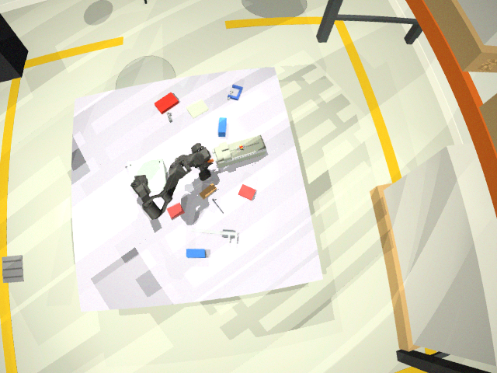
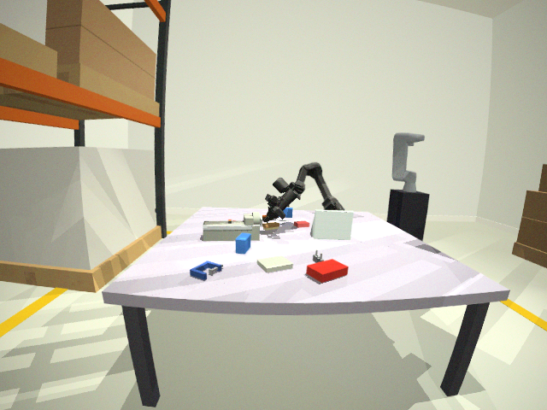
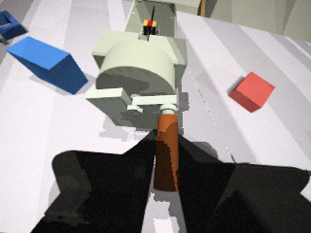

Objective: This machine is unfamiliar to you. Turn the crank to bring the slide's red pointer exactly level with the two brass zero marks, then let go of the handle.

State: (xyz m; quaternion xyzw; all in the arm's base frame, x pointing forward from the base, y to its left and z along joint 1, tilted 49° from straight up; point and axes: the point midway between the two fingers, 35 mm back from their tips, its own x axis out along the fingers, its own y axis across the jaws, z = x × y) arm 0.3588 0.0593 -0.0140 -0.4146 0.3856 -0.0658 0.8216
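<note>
Now: the crank 1 cm to the left of my gripper tip and 2 cm above it. From my gripper tip the other things lie so: red pointer: 16 cm ahead, 6 cm to the left, 1 cm above; orange-brown crank handle: 2 cm behind, 2 cm above; brown block: 4 cm behind, 14 cm to the right, 6 cm below.
</note>
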